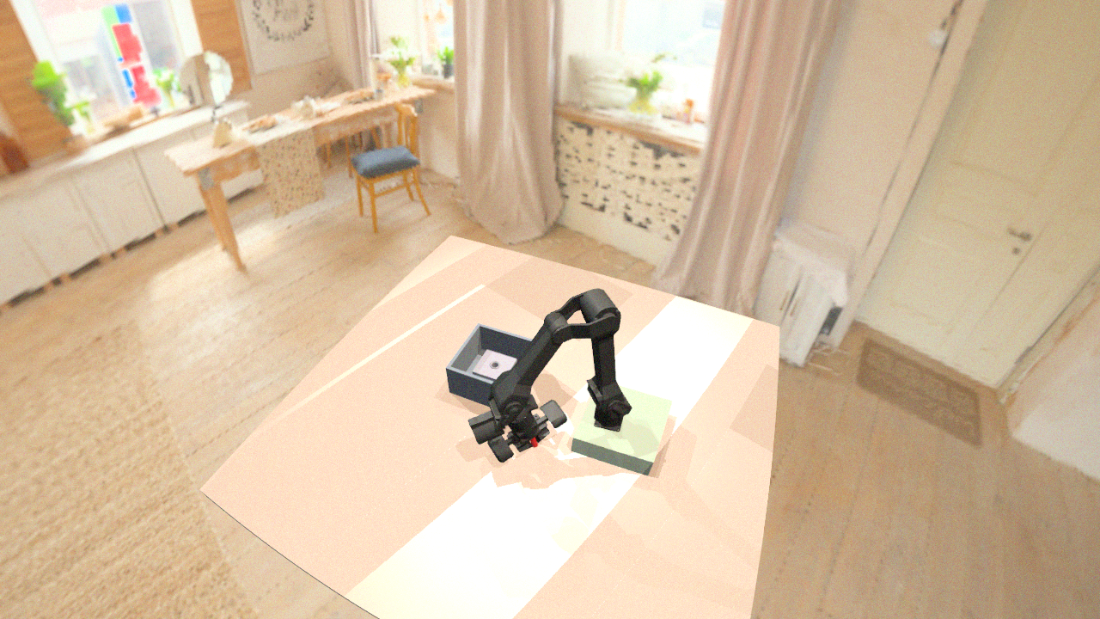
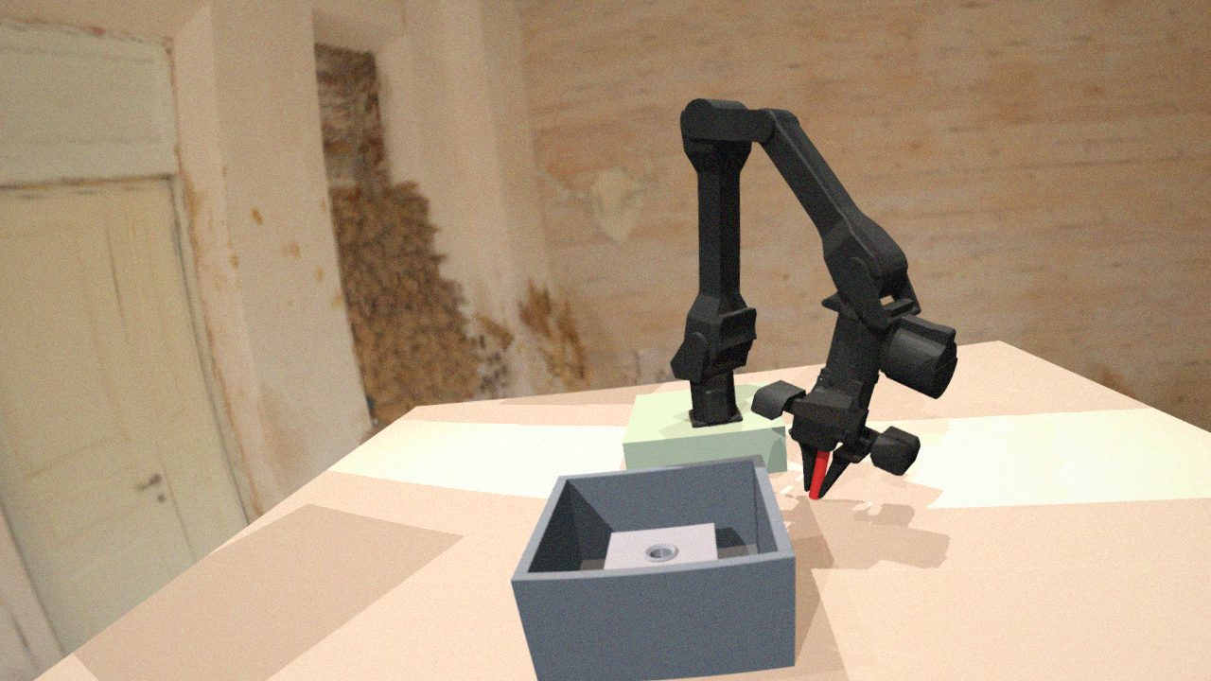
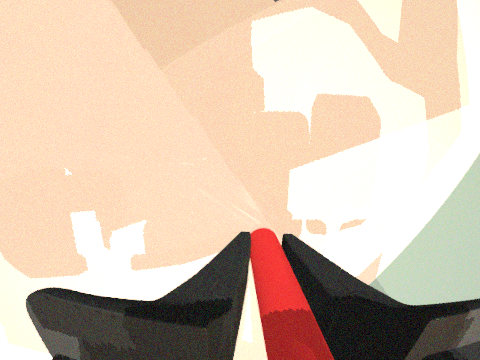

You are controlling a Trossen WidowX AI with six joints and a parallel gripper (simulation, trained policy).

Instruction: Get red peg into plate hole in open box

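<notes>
Now: the white plate 170 mm ahead of my gripper tip, 170 mm to the right of it and 40 mm above it. Round my gripper tip: grey box 170 mm ahead, 170 mm to the right, 20 mm above; then red peg 10 mm to the left, 30 mm above.
</notes>
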